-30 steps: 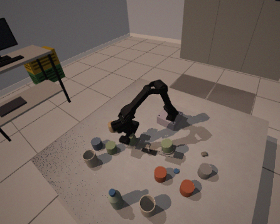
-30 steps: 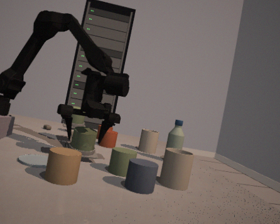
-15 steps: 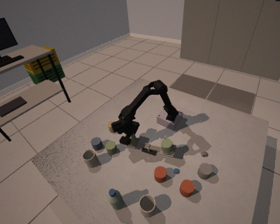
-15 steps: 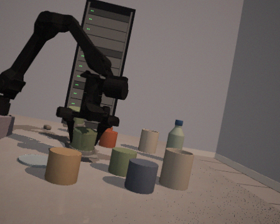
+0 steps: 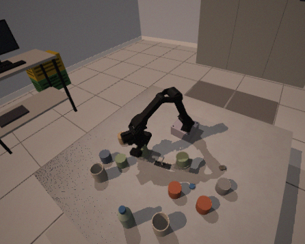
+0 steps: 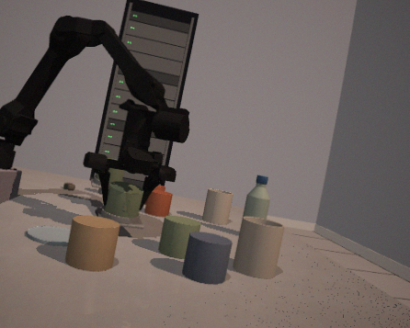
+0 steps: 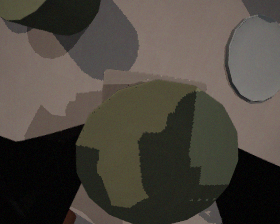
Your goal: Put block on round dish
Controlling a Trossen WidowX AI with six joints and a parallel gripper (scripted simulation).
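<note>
The pale round dish lies 120 mm behind my gripper tip, 80 mm to the right of it and 50 mm below it. The rest, counted from my gripper tip: small balance 140 mm to the left, 20 mm below; then tan cup 80 mm behind, 190 mm to the right, 20 mm below; then pale green block 10 mm below.
</note>
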